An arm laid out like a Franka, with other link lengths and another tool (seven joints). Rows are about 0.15 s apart.
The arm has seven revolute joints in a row. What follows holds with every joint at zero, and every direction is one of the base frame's. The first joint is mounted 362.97 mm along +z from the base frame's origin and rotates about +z. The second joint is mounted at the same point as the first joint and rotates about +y. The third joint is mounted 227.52 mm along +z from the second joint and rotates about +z. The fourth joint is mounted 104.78 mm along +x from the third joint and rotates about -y. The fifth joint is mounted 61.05 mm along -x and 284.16 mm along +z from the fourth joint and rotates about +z. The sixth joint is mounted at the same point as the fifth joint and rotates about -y. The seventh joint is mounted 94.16 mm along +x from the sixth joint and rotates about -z. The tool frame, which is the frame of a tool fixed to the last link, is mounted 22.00 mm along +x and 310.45 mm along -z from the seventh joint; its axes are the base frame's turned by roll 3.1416, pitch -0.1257 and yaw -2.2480 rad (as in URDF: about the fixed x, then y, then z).
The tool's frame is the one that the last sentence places.
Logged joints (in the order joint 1, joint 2, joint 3, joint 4, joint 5, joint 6, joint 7), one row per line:
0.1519, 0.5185, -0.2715, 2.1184, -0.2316, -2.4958, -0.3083
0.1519, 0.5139, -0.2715, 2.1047, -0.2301, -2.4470, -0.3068
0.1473, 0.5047, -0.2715, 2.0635, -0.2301, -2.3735, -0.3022
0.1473, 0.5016, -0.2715, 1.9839, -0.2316, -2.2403, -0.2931
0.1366, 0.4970, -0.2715, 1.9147, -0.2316, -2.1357, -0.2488
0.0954, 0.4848, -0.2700, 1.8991, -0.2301, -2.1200, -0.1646
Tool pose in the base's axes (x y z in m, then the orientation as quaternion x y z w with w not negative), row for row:
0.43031, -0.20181, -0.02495, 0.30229, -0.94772, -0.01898, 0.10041
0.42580, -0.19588, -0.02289, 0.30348, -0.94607, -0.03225, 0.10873
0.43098, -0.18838, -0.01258, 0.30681, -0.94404, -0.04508, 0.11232
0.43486, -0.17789, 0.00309, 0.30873, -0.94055, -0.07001, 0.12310
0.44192, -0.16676, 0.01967, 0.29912, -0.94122, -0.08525, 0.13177
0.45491, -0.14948, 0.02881, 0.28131, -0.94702, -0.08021, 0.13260
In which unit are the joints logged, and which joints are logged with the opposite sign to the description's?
The joints are logged in radians. Opposite sign: joint 1, joint 4, joint 5, joint 6.
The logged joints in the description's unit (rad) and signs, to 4 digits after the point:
-0.1519, 0.5185, -0.2715, -2.1184, 0.2316, 2.4958, -0.3083
-0.1519, 0.5139, -0.2715, -2.1047, 0.2301, 2.4470, -0.3068
-0.1473, 0.5047, -0.2715, -2.0635, 0.2301, 2.3735, -0.3022
-0.1473, 0.5016, -0.2715, -1.9839, 0.2316, 2.2403, -0.2931
-0.1366, 0.4970, -0.2715, -1.9147, 0.2316, 2.1357, -0.2488
-0.0954, 0.4848, -0.2700, -1.8991, 0.2301, 2.1200, -0.1646

